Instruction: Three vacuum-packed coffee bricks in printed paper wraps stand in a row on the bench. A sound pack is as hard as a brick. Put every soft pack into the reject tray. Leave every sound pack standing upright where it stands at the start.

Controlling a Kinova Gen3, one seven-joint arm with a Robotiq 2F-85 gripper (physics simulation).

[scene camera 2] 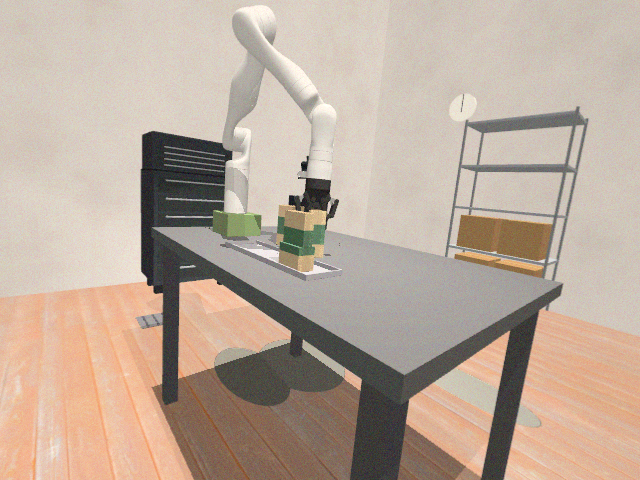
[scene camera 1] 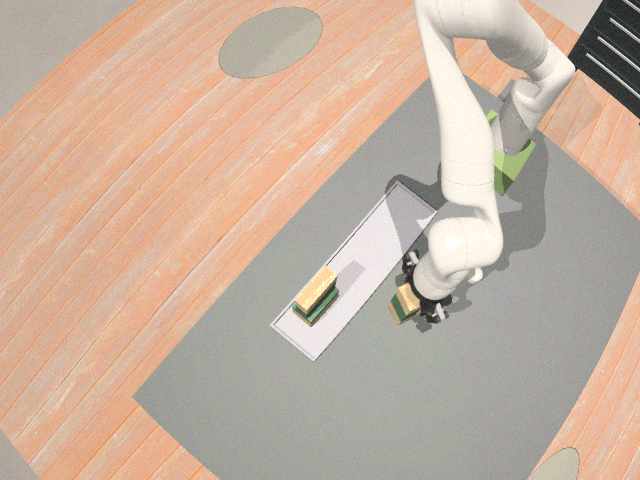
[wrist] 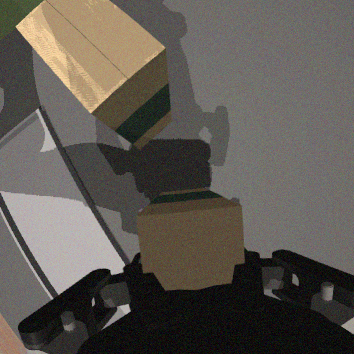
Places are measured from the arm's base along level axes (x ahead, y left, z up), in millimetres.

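Pixels of known places: gripper, fingertip midpoint: (scene camera 2: 313, 231); arm's base, origin of the base link: (scene camera 2: 235, 212) (scene camera 1: 505, 139).
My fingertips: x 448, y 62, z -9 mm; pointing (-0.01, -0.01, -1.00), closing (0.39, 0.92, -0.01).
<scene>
Ahead of a thing's pixels: the offset from my fingertips to its top centre. Level surfaces: height alone.
A tan coffee brick with a green band {dx -3, dy +3, dz +66 mm} (scene camera 1: 404, 304) (scene camera 2: 320, 235) (wrist: 192, 240) stands upright on the bench beside the tray. My gripper (scene camera 1: 422, 291) (scene camera 2: 316, 207) (wrist: 187, 253) is shut on its upper part, a finger against each side; how far its sides give is unclear. A second coffee brick {dx -147, dy +12, dz +65 mm} (scene camera 2: 280, 227) (wrist: 100, 50) stands nearer the robot base, apart from the fingers; the arm hides it in scene camera 1. A third coffee brick {dx +124, dy -143, dz +68 mm} (scene camera 1: 316, 294) (scene camera 2: 299, 240) stands in the reject tray {dx +6, dy -131, dz -62 mm} (scene camera 1: 377, 242) (scene camera 2: 328, 273) (wrist: 55, 220) at its end away from the base, its upper part offset from its lower part.
The light, low-rimmed tray lies close beside the held brick. The green base block (scene camera 1: 511, 165) (scene camera 2: 232, 223) stands at the robot end of the grey bench {dz -75 mm} (scene camera 1: 320, 408) (scene camera 2: 403, 299). A dark drawer cabinet (scene camera 2: 155, 206) and a shelf rack (scene camera 2: 527, 124) stand beyond the bench.
</scene>
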